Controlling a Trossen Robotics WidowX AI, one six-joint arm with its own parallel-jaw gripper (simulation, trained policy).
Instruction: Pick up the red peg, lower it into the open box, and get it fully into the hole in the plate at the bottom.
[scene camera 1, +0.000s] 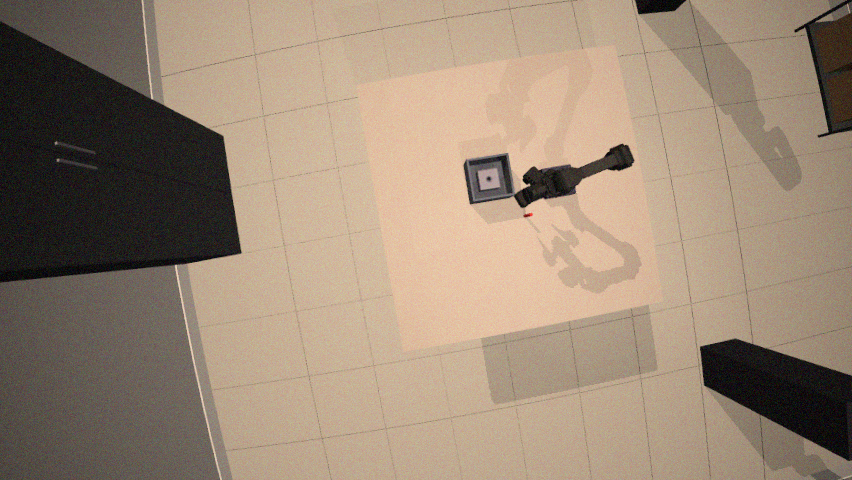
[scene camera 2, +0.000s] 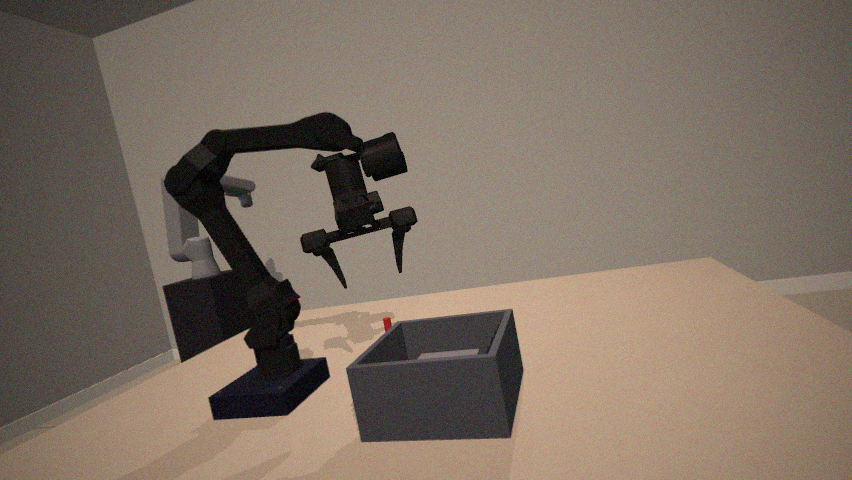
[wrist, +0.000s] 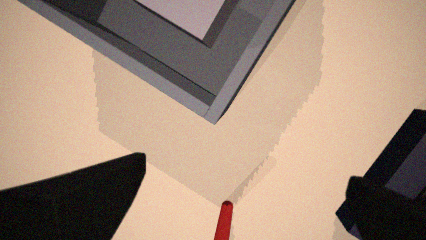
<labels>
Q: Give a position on a grey box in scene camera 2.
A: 397, 397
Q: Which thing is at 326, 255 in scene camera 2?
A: My gripper.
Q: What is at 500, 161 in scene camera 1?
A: A grey box.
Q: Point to my gripper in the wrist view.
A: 244, 174
</labels>
